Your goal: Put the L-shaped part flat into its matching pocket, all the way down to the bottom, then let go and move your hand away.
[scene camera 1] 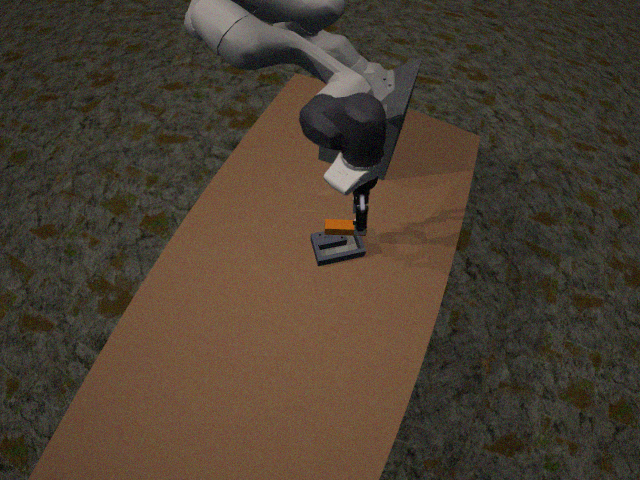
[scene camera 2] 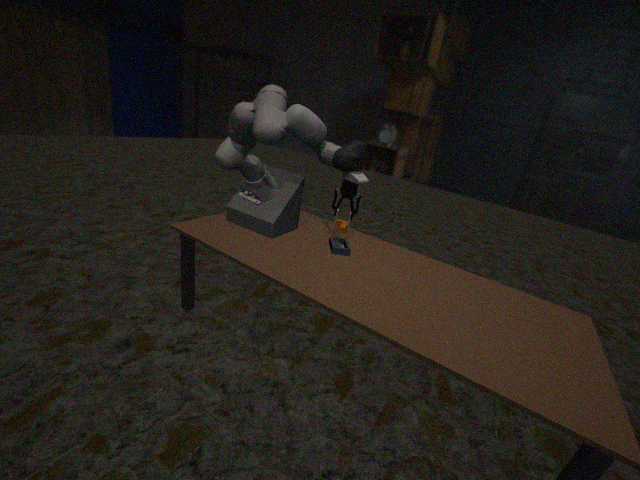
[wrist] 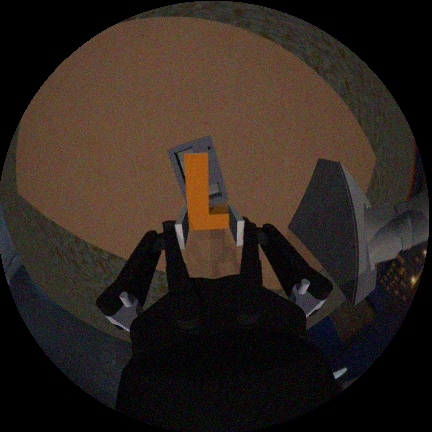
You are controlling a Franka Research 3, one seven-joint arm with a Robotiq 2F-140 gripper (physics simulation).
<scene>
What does my gripper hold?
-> An orange L-shaped part.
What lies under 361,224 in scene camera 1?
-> My gripper.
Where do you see a grey pocket block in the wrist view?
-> At 216,189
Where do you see an orange L-shaped part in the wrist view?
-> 200,216
</scene>
